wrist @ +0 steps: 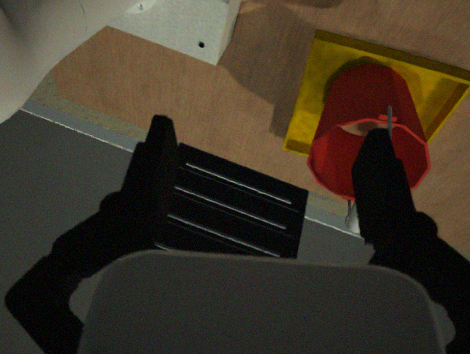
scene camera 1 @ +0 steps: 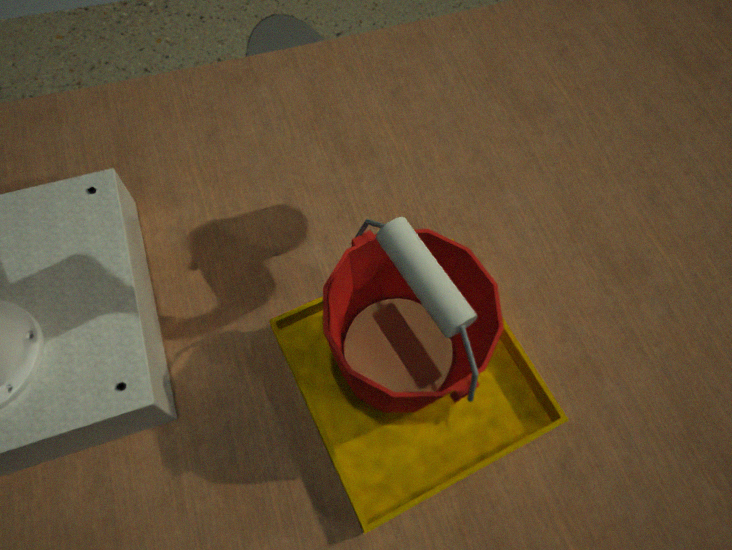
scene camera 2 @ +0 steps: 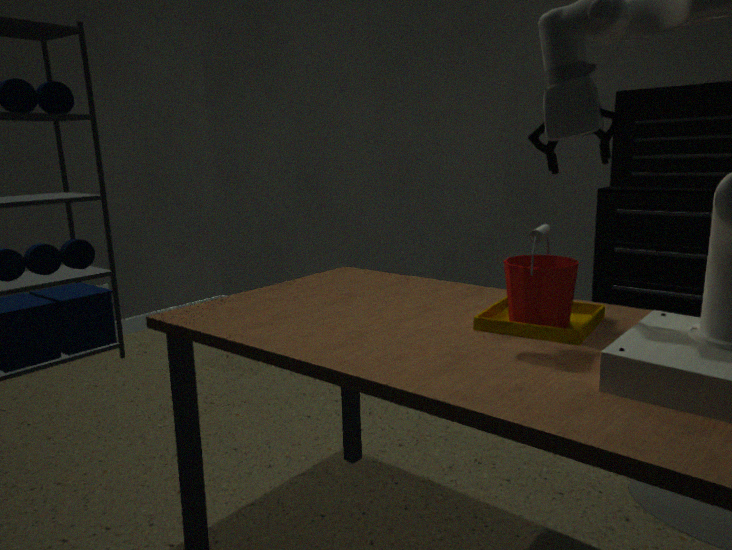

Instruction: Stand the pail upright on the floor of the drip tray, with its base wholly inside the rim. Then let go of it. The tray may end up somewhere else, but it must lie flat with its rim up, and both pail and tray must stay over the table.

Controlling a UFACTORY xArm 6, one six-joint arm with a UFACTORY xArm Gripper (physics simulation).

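Frame: origin at the arm's base, x ahead, y left, z up, level; metres.
Seen in the pictures: gripper, fingertip midpoint: (wrist: pixel 267 142) (scene camera 2: pixel 579 169); arm's base, link origin: (scene camera 2: pixel 728 338).
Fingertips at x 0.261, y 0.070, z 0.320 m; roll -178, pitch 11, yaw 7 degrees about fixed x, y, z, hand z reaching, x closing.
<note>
Offsets run from my fingertips to a thing's top centre. Level surfaces: height alone.
The red pail (scene camera 1: pixel 378 393) (scene camera 2: pixel 541 292) (wrist: pixel 370 95) stands upright in the yellow drip tray {dy -0.252, dx +0.150, dz -0.366 m} (scene camera 1: pixel 426 461) (scene camera 2: pixel 491 325) (wrist: pixel 305 95). Its base appears inside the rim, with yellow floor showing around it in the wrist view; the pail hides part of the rim in scene camera 1. Its white handle grip {dy -0.224, dx +0.147, dz -0.149 m} (scene camera 1: pixel 426 277) (scene camera 2: pixel 539 231) (wrist: pixel 353 220) is raised above the opening. The tray lies flat on the table, rim up. My gripper (scene camera 2: pixel 579 166) (wrist: pixel 267 142) is open and empty, well above the pail and apart from it. It does not show in scene camera 1.
The pale robot base block (scene camera 1: pixel 65 266) (scene camera 2: pixel 662 378) (wrist: pixel 185 40) is beside the tray on the wooden table {dz -0.399 m} (scene camera 1: pixel 532 147) (scene camera 2: pixel 355 331) (wrist: pixel 240 130). A black drawer cabinet (scene camera 2: pixel 662 236) (wrist: pixel 235 200) stands beyond the table. A shelf rack (scene camera 2: pixel 101 177) stands at the left in scene camera 2.
</note>
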